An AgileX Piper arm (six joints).
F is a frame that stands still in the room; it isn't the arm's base.
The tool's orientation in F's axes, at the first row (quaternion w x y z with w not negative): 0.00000, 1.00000, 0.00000, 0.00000
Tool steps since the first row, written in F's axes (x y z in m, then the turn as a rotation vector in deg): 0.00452, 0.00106, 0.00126, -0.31, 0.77, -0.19; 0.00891, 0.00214, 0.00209, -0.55, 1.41, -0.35; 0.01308, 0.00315, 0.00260, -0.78, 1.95, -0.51; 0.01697, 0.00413, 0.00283, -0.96, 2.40, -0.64; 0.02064, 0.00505, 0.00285, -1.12, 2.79, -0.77; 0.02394, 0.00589, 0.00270, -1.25, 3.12, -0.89; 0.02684, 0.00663, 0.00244, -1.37, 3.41, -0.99; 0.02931, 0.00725, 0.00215, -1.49, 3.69, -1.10; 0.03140, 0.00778, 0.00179, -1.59, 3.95, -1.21; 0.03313, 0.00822, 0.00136, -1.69, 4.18, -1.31; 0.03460, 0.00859, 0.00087, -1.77, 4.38, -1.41; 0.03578, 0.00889, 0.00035, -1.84, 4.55, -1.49
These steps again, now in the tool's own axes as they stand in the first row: 0.00452, -0.00106, -0.00126, -0.31, -0.77, 0.19; 0.00891, -0.00214, -0.00209, -0.55, -1.41, 0.35; 0.01308, -0.00315, -0.00260, -0.78, -1.95, 0.51; 0.01697, -0.00413, -0.00283, -0.96, -2.40, 0.64; 0.02064, -0.00505, -0.00285, -1.12, -2.79, 0.77; 0.02394, -0.00589, -0.00270, -1.25, -3.12, 0.89; 0.02684, -0.00663, -0.00244, -1.37, -3.41, 0.99; 0.02931, -0.00725, -0.00215, -1.49, -3.69, 1.10; 0.03140, -0.00778, -0.00179, -1.59, -3.95, 1.21; 0.03313, -0.00822, -0.00136, -1.69, -4.18, 1.31; 0.03460, -0.00859, -0.00087, -1.77, -4.38, 1.41; 0.03578, -0.00889, -0.00035, -1.84, -4.55, 1.49
